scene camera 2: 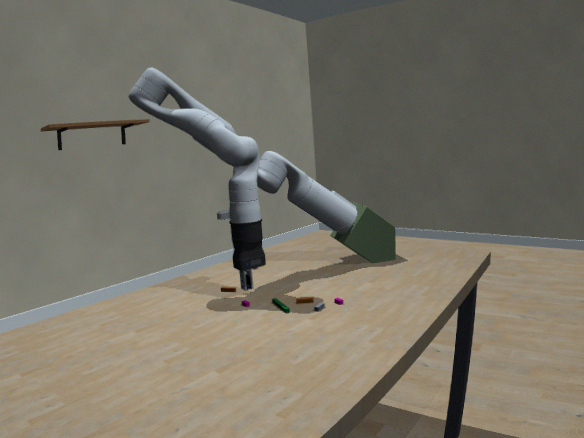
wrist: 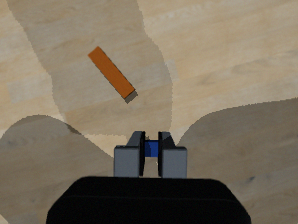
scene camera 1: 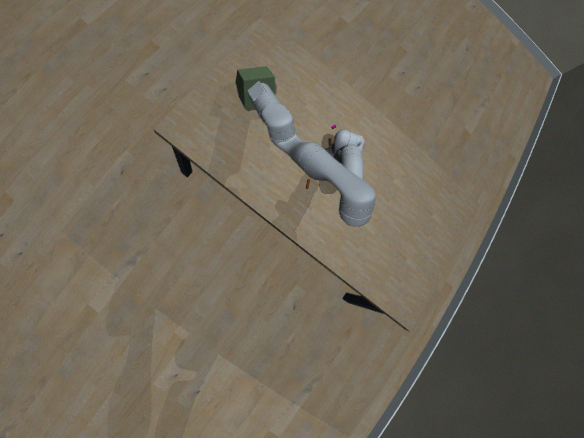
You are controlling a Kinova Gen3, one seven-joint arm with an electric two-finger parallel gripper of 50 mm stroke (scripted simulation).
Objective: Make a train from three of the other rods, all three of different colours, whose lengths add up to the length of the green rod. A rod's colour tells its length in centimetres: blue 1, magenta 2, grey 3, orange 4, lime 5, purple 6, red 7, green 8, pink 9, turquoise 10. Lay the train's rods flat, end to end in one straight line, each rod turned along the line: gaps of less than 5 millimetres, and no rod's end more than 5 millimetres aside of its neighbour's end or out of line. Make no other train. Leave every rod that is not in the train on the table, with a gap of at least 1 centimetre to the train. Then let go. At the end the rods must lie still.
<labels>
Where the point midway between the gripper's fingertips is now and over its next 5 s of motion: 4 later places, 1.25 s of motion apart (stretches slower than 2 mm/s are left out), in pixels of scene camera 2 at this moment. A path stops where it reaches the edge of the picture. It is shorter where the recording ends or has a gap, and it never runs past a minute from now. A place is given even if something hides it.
The gripper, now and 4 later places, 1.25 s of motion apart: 247, 288; 247, 291; 244, 260; 262, 261; 316, 279
</labels>
